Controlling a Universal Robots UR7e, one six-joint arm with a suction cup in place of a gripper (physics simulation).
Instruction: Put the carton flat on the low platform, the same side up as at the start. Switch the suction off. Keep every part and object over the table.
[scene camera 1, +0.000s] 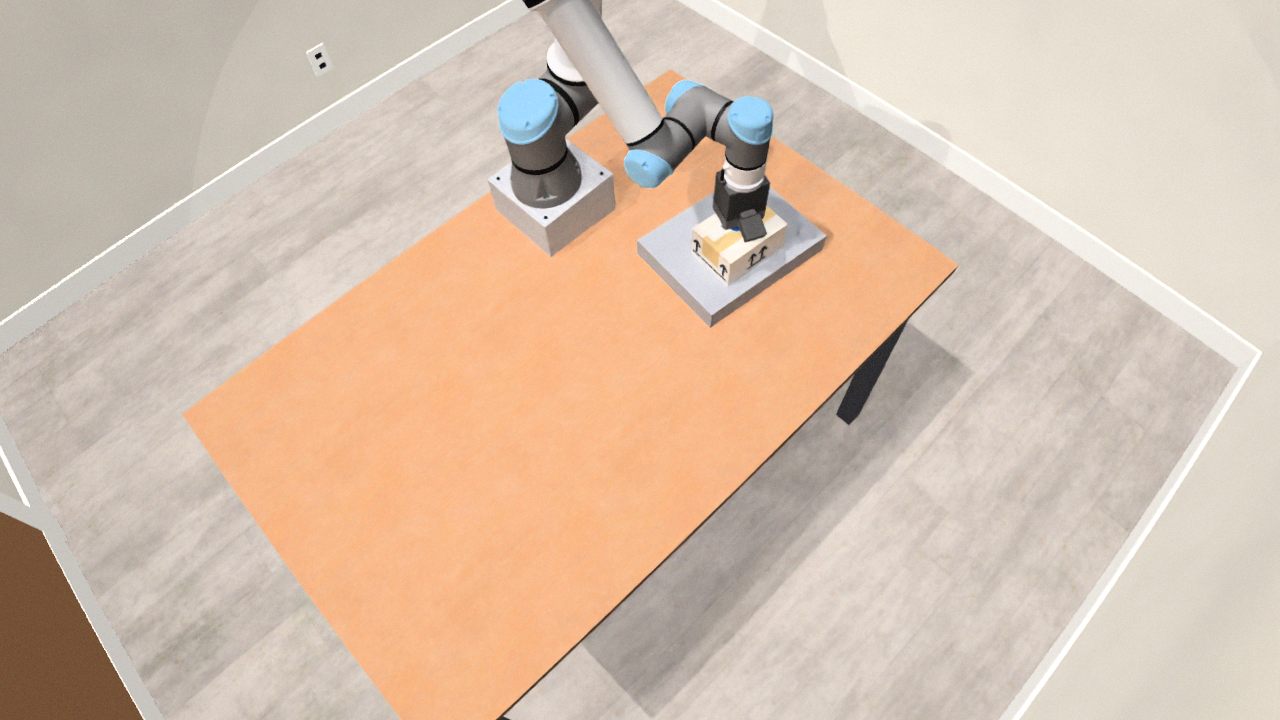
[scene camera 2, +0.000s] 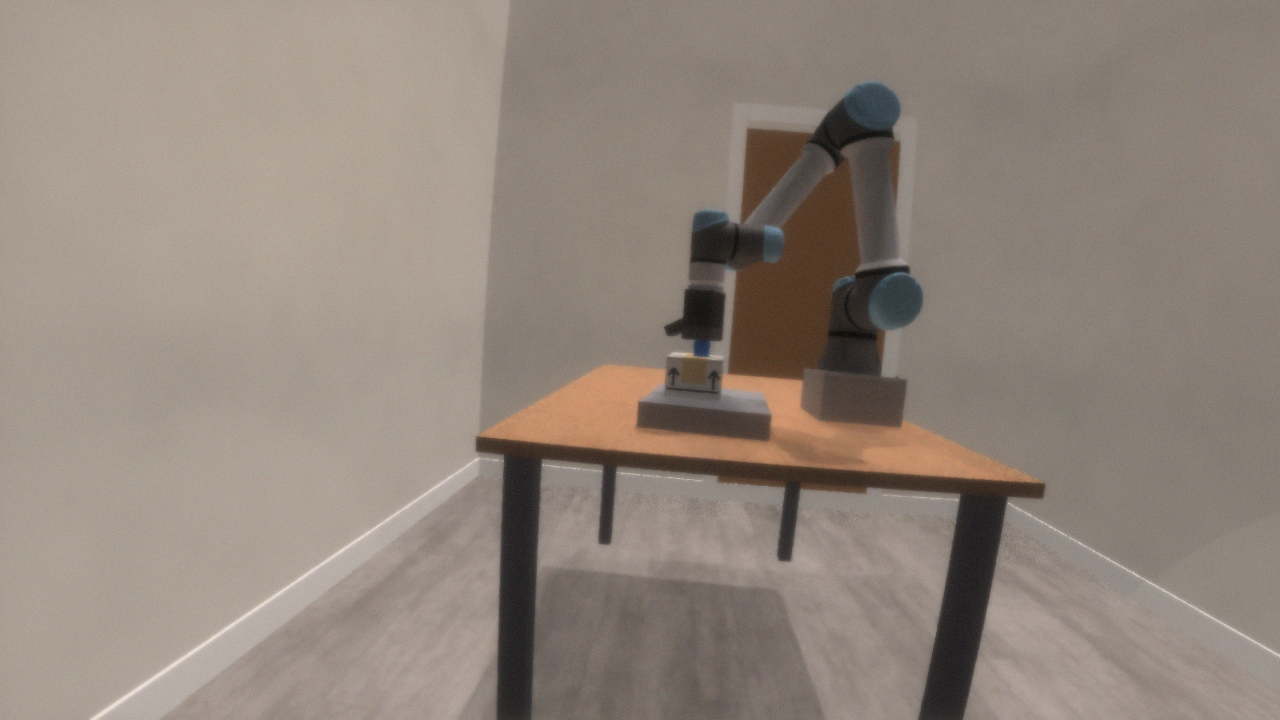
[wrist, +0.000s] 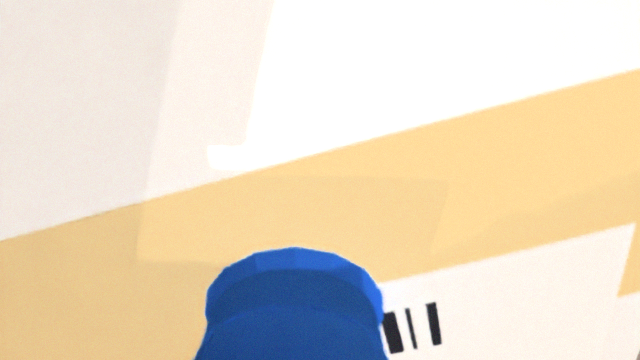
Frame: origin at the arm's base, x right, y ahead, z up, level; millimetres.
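Seen in the pictures: hand at its tool point: (scene camera 1: 735, 228) (wrist: 296, 269); arm's base at its link origin: (scene camera 1: 546, 180) (scene camera 2: 848, 373).
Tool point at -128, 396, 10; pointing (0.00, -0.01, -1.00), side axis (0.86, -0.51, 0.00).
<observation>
Offsets run from my tool point to a thing's top centre, as dx, dy, dz. Level surfaces: height alone.
The carton {-1, +8, +13} (scene camera 1: 753, 259) (scene camera 2: 693, 374) (wrist: 500, 135) is a small white box with yellow tape and dark arrows on its sides that point up. It is level and appears to rest flat on the low grey platform {-24, -19, -68} (scene camera 1: 666, 248) (scene camera 2: 702, 419), inside its edges. The underside of the carton is hidden. My suction gripper (scene camera 1: 736, 229) (scene camera 2: 701, 348) (wrist: 295, 300) points straight down, with its blue cup against the carton's top face, and holds it. In the wrist view the cup stands over the tape, beside a barcode label. The cup's lip is partly hidden.
The platform stands on the orange table {dz -116} (scene camera 1: 465, 429) (scene camera 2: 572, 420), near one end. The arm's grey base block (scene camera 1: 577, 219) (scene camera 2: 854, 395) stands beside it at the table's long edge. The table's nearest edges lie a short way beyond the platform.
</observation>
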